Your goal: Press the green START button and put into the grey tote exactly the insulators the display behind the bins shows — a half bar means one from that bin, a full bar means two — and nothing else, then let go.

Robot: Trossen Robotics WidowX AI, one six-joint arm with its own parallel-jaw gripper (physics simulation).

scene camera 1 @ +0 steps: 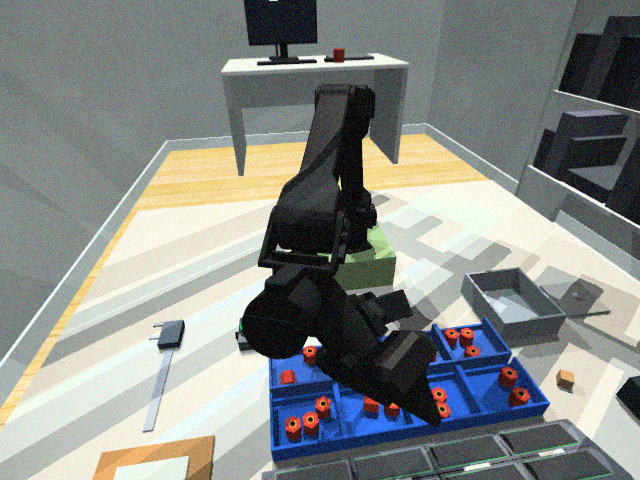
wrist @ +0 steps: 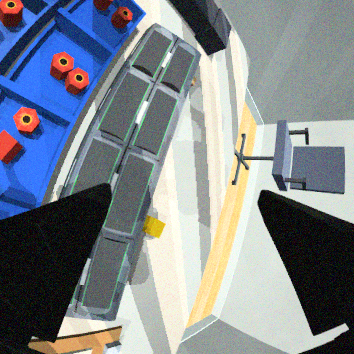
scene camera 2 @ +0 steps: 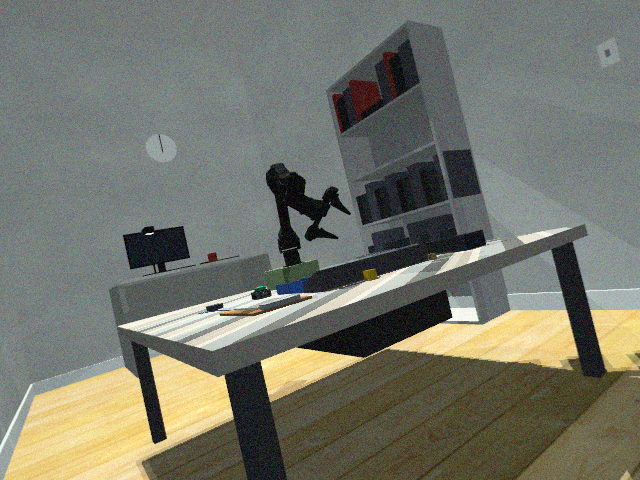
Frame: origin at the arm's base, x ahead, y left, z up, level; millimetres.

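Seen in the pictures: gripper, between the fingertips: point(scene camera 1: 411, 413) point(wrist: 187, 194) point(scene camera 2: 344, 226); arm's base, origin of its link: point(scene camera 1: 354, 244) point(scene camera 2: 293, 264).
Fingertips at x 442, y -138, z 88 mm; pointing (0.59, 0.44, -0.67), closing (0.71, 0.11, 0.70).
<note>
Pixels of each thing's top centre, then the offset from my fingertips to it. "pt": a spot on its surface instead.
- START button, centre of its top: point(scene camera 1: 249, 323) point(scene camera 2: 259, 286) dy -141, dx -325, dz -131 mm
- grey tote, centre of its top: point(scene camera 1: 512, 292) point(scene camera 2: 374, 253) dy +386, dx -197, dz -118 mm
- caliper-like tool, a spot on its surface: point(scene camera 1: 170, 334) pt dy -295, dx -373, dz -153 mm
- wooden frame, a spot on its surface: point(scene camera 1: 201, 449) pt dy -253, dx -135, dz -166 mm
- tan cube, centre of its top: point(scene camera 1: 567, 375) dy +349, dx -27, dz -152 mm
- dark box, centre of its top: point(wrist: 209, 3) point(scene camera 2: 450, 236) dy +436, dx +129, dz -116 mm
- yellow cube, centre of its top: point(wrist: 156, 228) point(scene camera 2: 369, 270) dy -72, dx +114, dz -144 mm
My gripper point(scene camera 2: 343, 225) point(wrist: 187, 194) is open and empty, raised above the table; in scene camera 1 it covers part of the blue bins point(scene camera 1: 361, 439) point(scene camera 2: 290, 286) point(wrist: 44, 104). Red hexagonal insulators point(scene camera 1: 293, 427) point(wrist: 62, 65) with dark centres stand in the bins; some red pieces point(scene camera 1: 287, 377) point(wrist: 7, 146) show no hole. The START button point(scene camera 1: 242, 341) point(scene camera 2: 261, 291) is mostly hidden behind my arm in scene camera 1; its green cap shows in scene camera 2. The grey tote point(scene camera 1: 535, 328) stands right of the bins, and no insulator shows inside. The display point(scene camera 1: 467, 452) point(wrist: 131, 190) has dark green-edged panels; I cannot read its bars.
A caliper-like tool point(scene camera 1: 170, 334) and a wooden frame point(scene camera 1: 201, 449) lie left of the bins. A tan cube point(scene camera 1: 565, 378) lies to the right, near a dark box point(scene camera 1: 633, 395) point(wrist: 210, 30). A yellow cube point(scene camera 2: 370, 274) point(wrist: 154, 226) sits beside the display. My arm stands on a green block point(scene camera 1: 367, 272).
</note>
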